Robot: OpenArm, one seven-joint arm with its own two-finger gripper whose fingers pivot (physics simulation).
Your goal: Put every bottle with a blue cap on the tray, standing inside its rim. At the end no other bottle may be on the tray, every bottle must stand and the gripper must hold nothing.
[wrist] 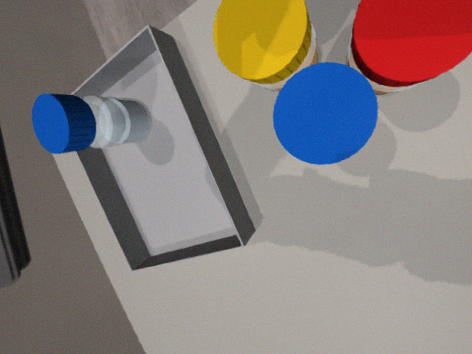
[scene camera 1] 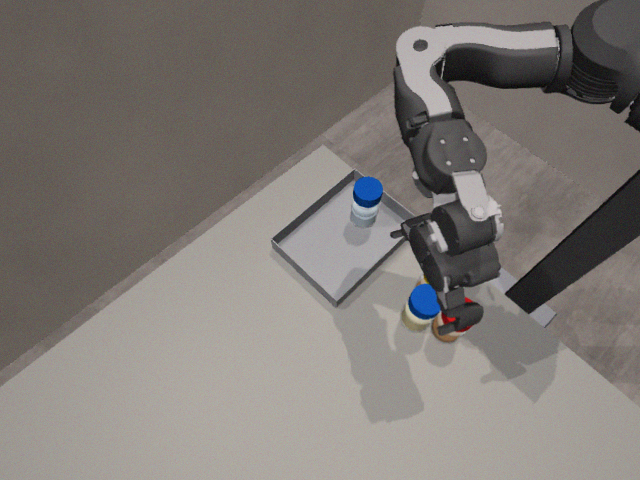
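A clear bottle with a blue cap (scene camera 1: 366,200) (wrist: 112,121) stands inside the grey tray (scene camera 1: 317,248) (wrist: 175,200), near its far corner. A second blue-capped bottle (scene camera 1: 422,304) (wrist: 325,113) with a pale yellow body stands on the table, outside the tray. Close beside it stand a red-capped bottle (scene camera 1: 449,319) (wrist: 412,37) and a yellow-capped bottle (scene camera 1: 425,282) (wrist: 262,37); the arm partly hides both in the scene view. My gripper (scene camera 1: 421,281) is wide open and empty, above this group. One finger crosses in front of the red-capped bottle in the scene view.
The pale table (scene camera 1: 206,361) (wrist: 300,305) carries the tray near its far corner. A dark post (scene camera 1: 573,248) slants beside the table's right edge. One finger shows at the left border of the wrist view. Shadows of the arm fall across the table.
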